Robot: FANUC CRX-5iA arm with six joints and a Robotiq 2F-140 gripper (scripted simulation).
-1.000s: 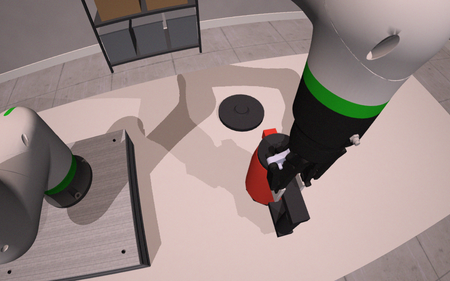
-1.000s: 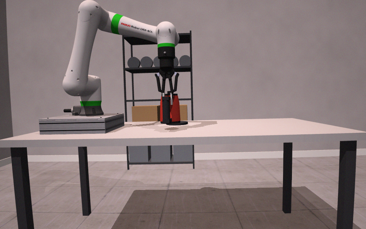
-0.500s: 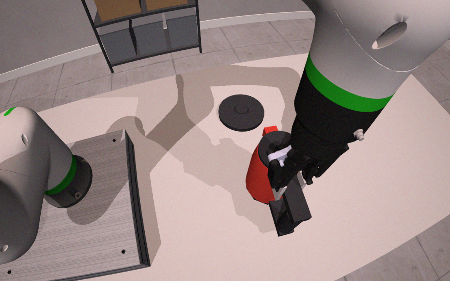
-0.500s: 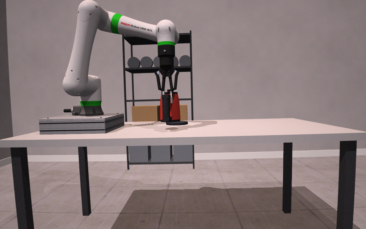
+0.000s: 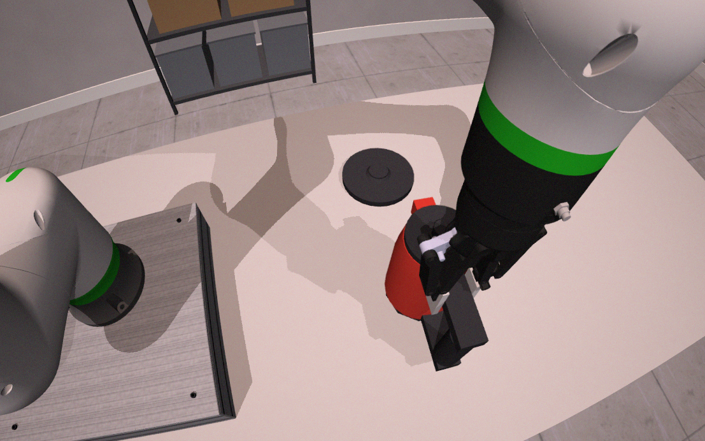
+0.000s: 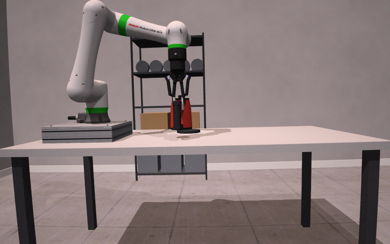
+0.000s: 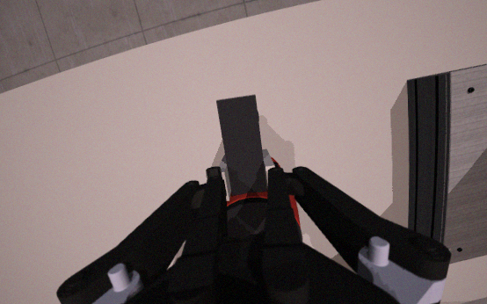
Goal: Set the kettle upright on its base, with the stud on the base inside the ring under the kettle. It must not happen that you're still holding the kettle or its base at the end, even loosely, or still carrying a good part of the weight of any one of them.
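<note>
Now: the kettle 30 mm to the left of my hand and 50 mm below it. The rest, counted from my hand: round base 30 mm behind, 340 mm to the left, 170 mm below.
</note>
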